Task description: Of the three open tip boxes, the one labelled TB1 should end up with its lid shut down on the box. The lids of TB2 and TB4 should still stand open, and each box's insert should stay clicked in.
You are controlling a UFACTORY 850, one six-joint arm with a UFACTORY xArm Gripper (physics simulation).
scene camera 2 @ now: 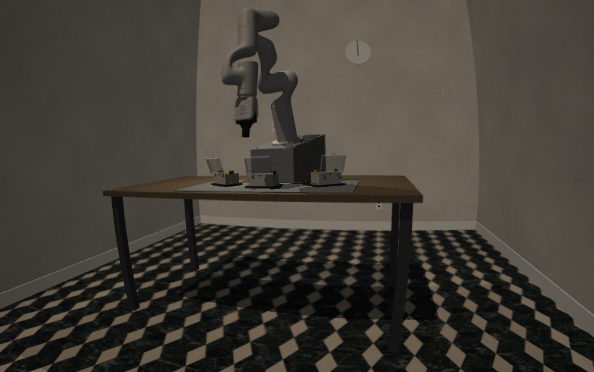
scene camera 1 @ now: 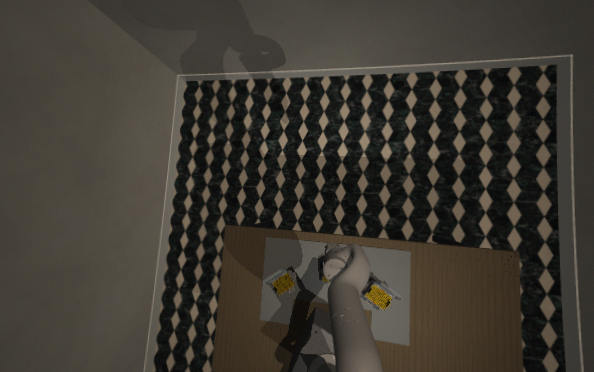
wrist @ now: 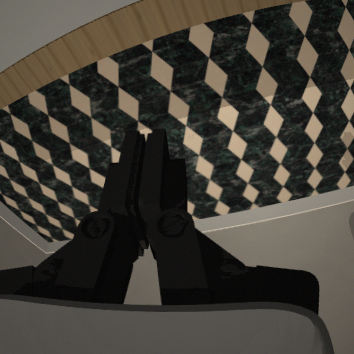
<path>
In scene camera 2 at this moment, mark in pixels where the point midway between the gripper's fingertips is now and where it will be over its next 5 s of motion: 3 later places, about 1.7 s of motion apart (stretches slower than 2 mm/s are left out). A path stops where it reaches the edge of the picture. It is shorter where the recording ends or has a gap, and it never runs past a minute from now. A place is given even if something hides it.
The gripper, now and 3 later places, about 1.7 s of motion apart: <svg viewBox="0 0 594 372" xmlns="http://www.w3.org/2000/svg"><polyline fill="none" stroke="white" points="245,137 246,148 248,164 254,164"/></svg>
</path>
